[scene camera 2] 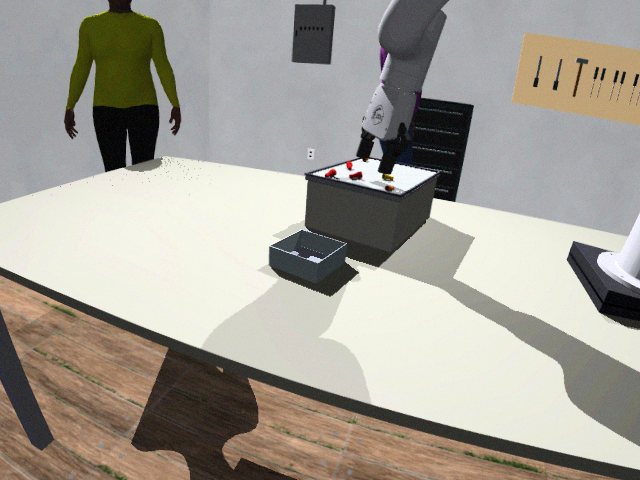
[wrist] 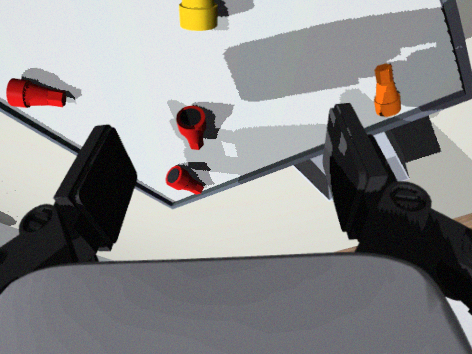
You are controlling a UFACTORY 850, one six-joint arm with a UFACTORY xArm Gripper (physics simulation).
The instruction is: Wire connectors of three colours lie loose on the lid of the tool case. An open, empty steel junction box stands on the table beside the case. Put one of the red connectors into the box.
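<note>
Three red connectors lie on the white lid point(scene camera 2: 368, 181) point(wrist: 125, 45) of the tool case. One red connector point(scene camera 2: 330, 173) point(wrist: 183, 179) is near the lid's left corner, a second red connector point(scene camera 2: 356, 175) point(wrist: 192, 125) is a little further in, and a third red connector point(scene camera 2: 349, 165) point(wrist: 36, 94) is near another edge. My gripper point(scene camera 2: 374, 163) point(wrist: 223, 142) is open and empty, low above the lid. In the wrist view the second red connector shows between the fingers, left of centre. The open junction box point(scene camera 2: 307, 267) point(wrist: 320, 177) stands beside the case, partly hidden in the wrist view.
A yellow connector point(scene camera 2: 387, 177) point(wrist: 198, 16) lies on the lid, near one finger in the scene view. An orange connector point(scene camera 2: 389, 188) point(wrist: 387, 92) is near the lid's front edge. The case point(scene camera 2: 351, 211) stands taller than the box. A person point(scene camera 2: 125, 62) stands behind the table.
</note>
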